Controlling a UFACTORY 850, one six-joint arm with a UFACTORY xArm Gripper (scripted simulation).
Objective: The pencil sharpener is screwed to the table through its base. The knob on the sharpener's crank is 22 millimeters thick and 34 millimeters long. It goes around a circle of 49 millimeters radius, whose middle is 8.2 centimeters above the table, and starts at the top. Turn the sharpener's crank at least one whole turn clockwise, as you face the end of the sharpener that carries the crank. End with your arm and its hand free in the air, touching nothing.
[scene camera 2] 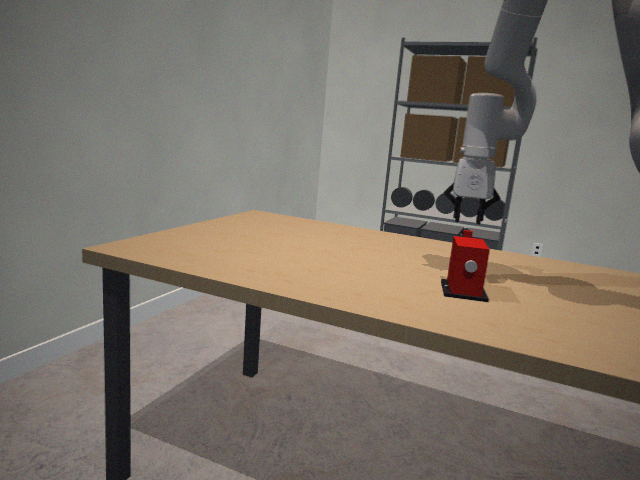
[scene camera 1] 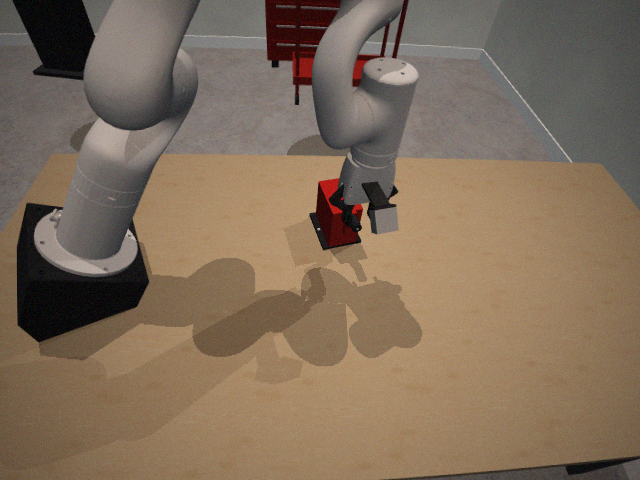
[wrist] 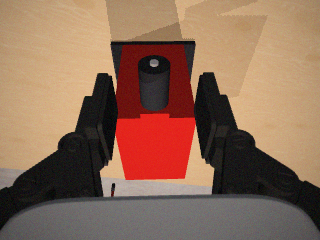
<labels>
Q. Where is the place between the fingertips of my gripper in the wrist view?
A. At 155, 91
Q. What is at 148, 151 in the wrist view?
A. A red pencil sharpener.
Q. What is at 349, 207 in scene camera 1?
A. My gripper.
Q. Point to a red pencil sharpener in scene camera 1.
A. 327, 220
</labels>
